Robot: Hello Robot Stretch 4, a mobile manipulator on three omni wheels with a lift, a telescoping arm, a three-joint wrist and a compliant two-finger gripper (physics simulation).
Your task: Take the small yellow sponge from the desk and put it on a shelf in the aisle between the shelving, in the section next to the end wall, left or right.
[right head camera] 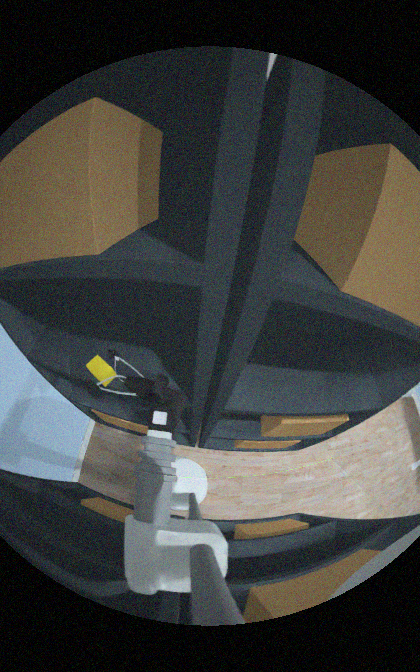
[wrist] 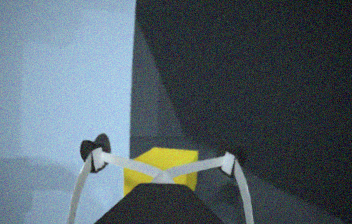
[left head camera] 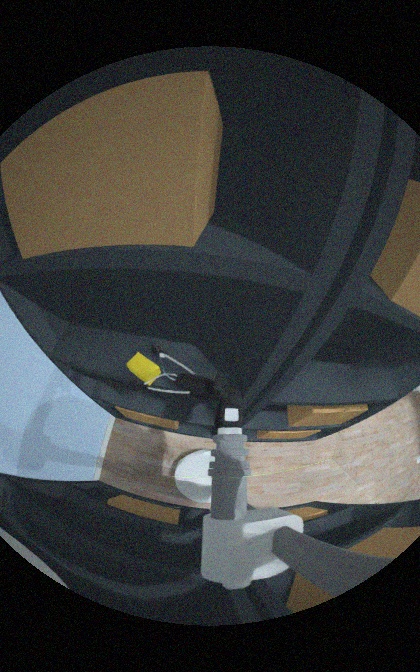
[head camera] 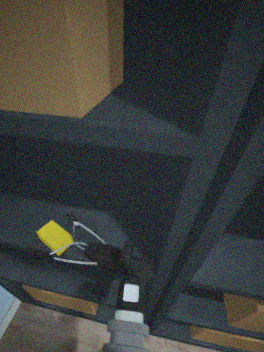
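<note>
The small yellow sponge lies on a dark grey shelf, in the section beside the pale blue end wall. My gripper is open. Its fingertips stand wide on either side of the sponge, with a gap at each side in the wrist view. The gripper's body and white finger strips hide the near lower part of the sponge there. The desk does not show.
A large cardboard box stands on the shelf level above. Dark upright posts stand to the right of the gripper. Another large box is beyond them. Wooden floor shows below, between the shelving.
</note>
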